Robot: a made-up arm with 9 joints. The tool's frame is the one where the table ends. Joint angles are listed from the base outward.
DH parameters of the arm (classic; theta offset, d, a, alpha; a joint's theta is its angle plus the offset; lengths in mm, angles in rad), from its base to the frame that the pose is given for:
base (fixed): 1.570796 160.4 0 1.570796
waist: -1.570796 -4 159.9 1.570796
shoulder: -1.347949 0 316.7 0
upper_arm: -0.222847 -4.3 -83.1 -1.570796
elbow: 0 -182.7 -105.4 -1.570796
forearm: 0 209 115.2 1.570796
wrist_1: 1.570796 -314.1 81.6 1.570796
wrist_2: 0 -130.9 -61.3 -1.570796
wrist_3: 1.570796 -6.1 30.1 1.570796
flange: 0 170.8 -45 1.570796
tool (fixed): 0 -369.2 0 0
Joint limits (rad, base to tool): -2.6..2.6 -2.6..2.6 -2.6..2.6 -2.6..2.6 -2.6..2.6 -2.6..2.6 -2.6..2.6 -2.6..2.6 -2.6..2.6
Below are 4 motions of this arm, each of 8 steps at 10 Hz.
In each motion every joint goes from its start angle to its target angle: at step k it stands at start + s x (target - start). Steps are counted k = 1, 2, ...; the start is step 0. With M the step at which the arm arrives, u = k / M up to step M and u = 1 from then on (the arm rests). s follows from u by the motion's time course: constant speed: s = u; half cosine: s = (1 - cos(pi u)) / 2; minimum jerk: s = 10 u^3 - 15 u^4 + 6 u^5.
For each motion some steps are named. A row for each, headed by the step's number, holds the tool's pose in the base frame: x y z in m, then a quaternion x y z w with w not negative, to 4 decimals.
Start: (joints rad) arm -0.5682 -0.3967 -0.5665 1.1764 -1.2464 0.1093 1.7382 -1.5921 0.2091
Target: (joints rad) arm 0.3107 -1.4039 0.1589 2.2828 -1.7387 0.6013 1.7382 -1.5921 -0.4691
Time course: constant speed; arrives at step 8
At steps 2, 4, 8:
2: -0.2328 0.3700 0.0288 -0.5891 0.6935 -0.3910 0.1383
4: -0.2353 0.3134 0.0533 -0.6132 0.6617 -0.3913 0.1818
8: -0.2266 0.1097 0.1124 -0.7242 0.5609 -0.3215 0.2400

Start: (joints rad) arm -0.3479 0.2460 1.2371 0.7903 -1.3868 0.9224 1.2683 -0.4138 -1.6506
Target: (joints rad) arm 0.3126 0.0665 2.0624 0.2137 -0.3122 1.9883 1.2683 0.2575 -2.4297
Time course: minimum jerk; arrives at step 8
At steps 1, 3, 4, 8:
1: -0.7325 -0.1410 0.0435 0.3243 0.7080 0.6049 0.1662
3: -0.7647 -0.2253 -0.0830 0.2536 0.6515 0.7064 0.1109
4: -0.7609 -0.2569 -0.2055 0.2356 0.5812 0.7777 0.0441
8: -0.7578 -0.1621 -0.4497 -0.3230 -0.3951 -0.8459 0.1548

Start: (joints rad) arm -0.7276 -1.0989 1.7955 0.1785 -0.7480 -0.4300 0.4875 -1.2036 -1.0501
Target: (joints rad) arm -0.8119 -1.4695 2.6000 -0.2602 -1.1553 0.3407 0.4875 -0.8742 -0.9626
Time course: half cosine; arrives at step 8
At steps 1, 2, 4, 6, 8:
1: -0.1131 0.5293 0.0480 -0.4867 -0.3798 0.7632 0.1906
2: -0.1201 0.5519 0.0648 -0.4893 -0.4349 0.7394 0.1573
4: -0.1772 0.6037 0.1173 -0.4465 -0.6047 0.6576 0.0510
6: -0.2649 0.6018 0.1587 0.3308 0.7439 -0.5794 0.0372
8: -0.3007 0.5828 0.1727 0.2652 0.7886 -0.5510 0.0643

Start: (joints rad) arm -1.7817 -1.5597 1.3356 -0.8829 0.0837 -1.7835 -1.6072 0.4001 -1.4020
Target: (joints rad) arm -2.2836 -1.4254 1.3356 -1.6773 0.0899 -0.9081 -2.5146 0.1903 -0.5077
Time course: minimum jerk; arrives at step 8
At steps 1, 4, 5, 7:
1: -0.6045 0.6938 -0.2302 -0.2149 0.6027 -0.1286 0.7577
4: -0.6519 0.7601 -0.2993 -0.2801 0.6573 -0.4504 0.5355
5: -0.6295 0.7742 -0.3835 -0.2584 0.6246 -0.5921 0.4387
7: -0.5733 0.7482 -0.4984 -0.1979 0.5494 -0.7336 0.3476

